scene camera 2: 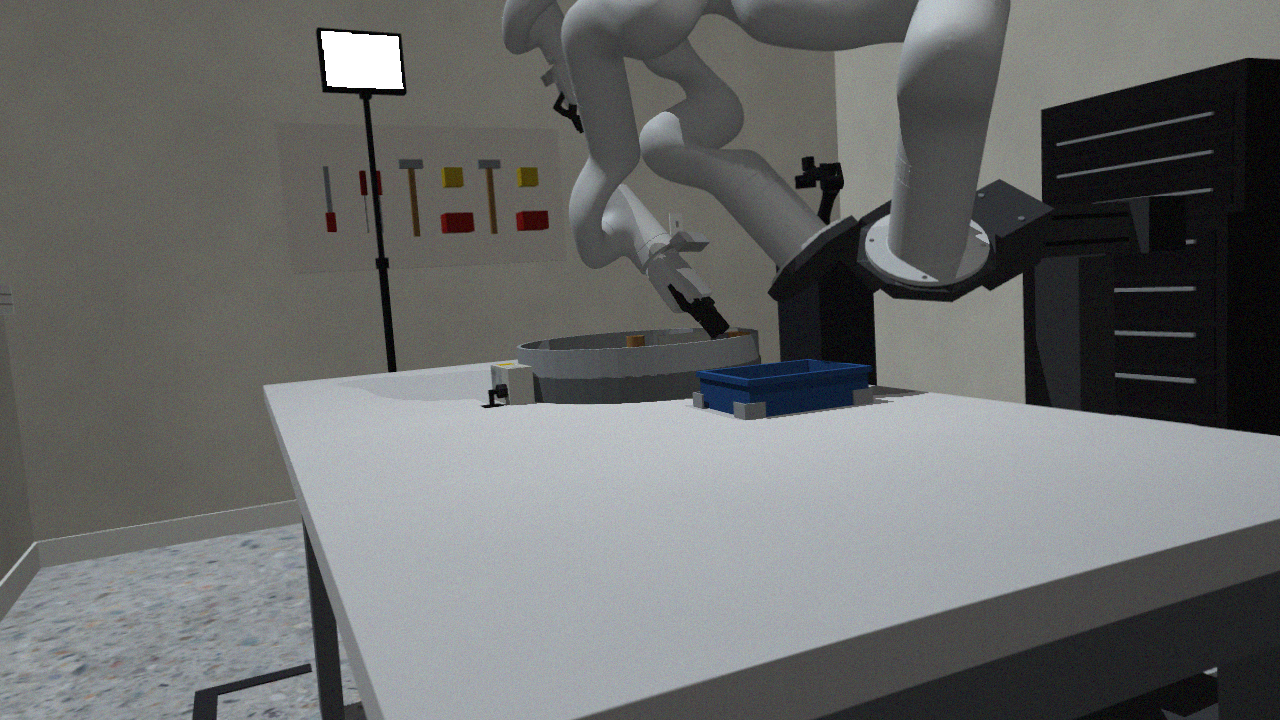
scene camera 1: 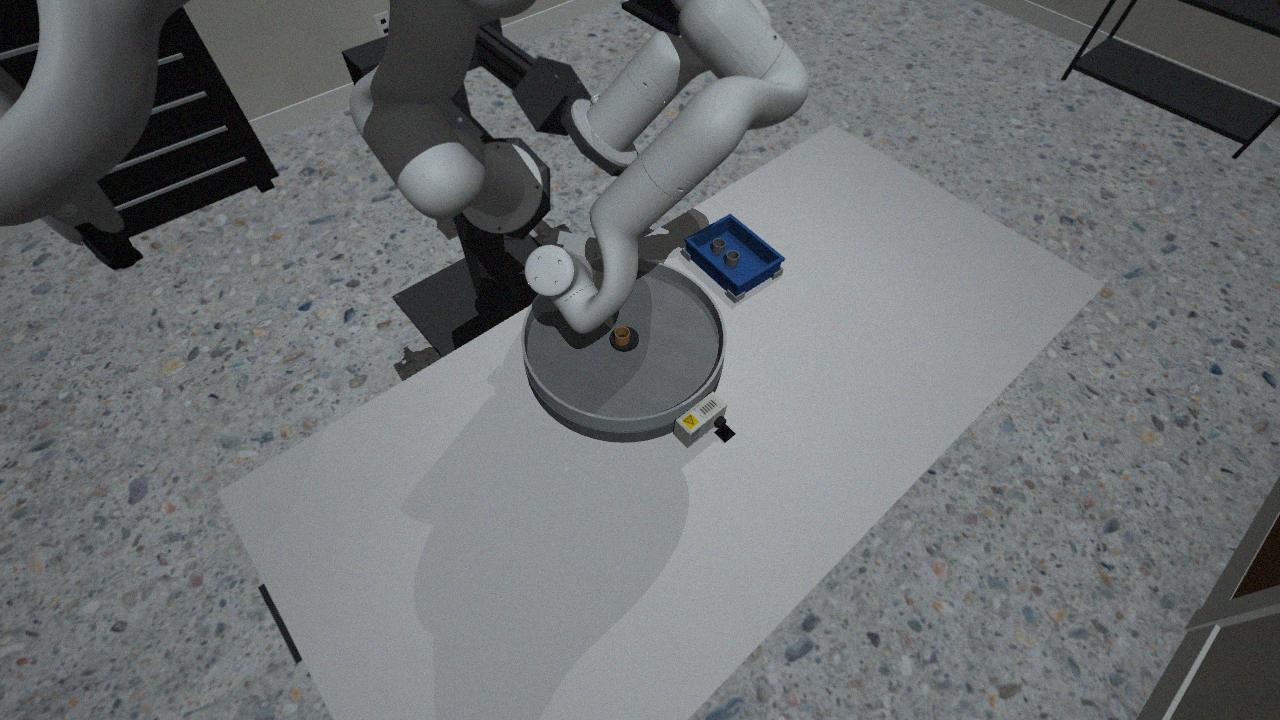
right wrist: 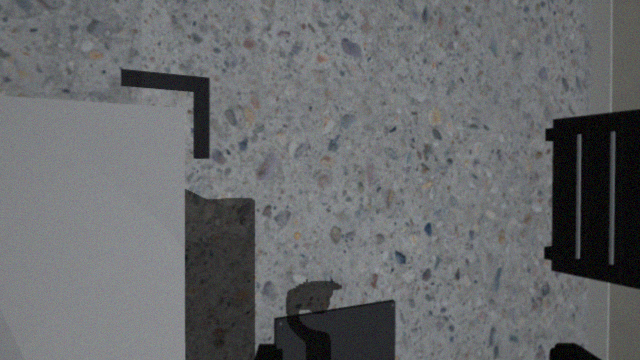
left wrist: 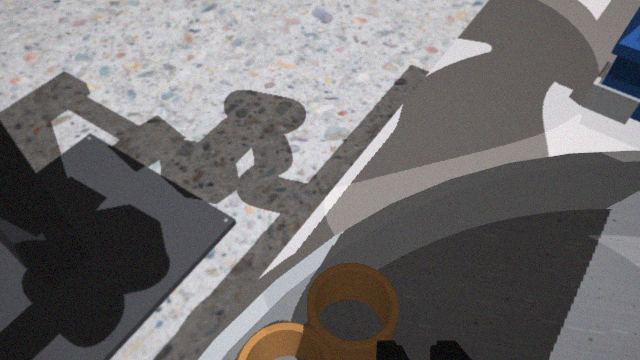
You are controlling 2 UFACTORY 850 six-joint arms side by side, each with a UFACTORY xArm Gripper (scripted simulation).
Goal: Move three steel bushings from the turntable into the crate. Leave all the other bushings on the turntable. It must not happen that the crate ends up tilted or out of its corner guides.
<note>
In view: my left gripper [scene camera 2: 721,332], my right gripper [scene camera 1: 105,229] and a blue crate [scene camera 2: 797,392].
The blue crate shows as well in scene camera 1 [scene camera 1: 758,261]. My right gripper is seen too in scene camera 2 [scene camera 2: 598,123]. The right wrist view misses the blue crate: it is out of frame.
</note>
